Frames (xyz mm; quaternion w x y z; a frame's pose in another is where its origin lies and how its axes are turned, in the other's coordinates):
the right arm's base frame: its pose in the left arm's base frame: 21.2 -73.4 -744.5 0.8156 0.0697 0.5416 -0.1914
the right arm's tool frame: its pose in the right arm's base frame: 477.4 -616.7 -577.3 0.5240 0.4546 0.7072 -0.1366
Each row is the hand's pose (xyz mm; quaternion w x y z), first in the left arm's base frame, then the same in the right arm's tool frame.
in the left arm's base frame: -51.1 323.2 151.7 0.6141 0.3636 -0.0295 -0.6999
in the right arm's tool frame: -161.7 -420.2 -1762.4 0.4250 0.2674 -0.6599 0.5589
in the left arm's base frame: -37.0 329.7 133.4 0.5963 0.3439 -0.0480 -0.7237
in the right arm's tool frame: -158.2 -396.6 -1760.0 0.4113 0.3023 -0.6650 0.5452
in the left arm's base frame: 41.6 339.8 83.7 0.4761 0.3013 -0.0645 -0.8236
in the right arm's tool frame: -176.7 -305.0 -1765.0 0.4208 0.4441 -0.6348 0.4718
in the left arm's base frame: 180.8 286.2 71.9 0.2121 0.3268 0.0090 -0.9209
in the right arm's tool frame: -290.4 -208.8 -1779.8 0.5337 0.6137 -0.4643 0.3508
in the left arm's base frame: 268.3 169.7 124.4 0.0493 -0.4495 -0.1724 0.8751
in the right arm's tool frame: -445.2 -206.3 -1777.0 0.7039 0.6319 -0.1902 0.2628
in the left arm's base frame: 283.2 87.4 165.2 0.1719 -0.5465 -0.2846 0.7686
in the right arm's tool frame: -529.6 -240.8 -1758.6 0.7954 0.5588 -0.0061 0.2347
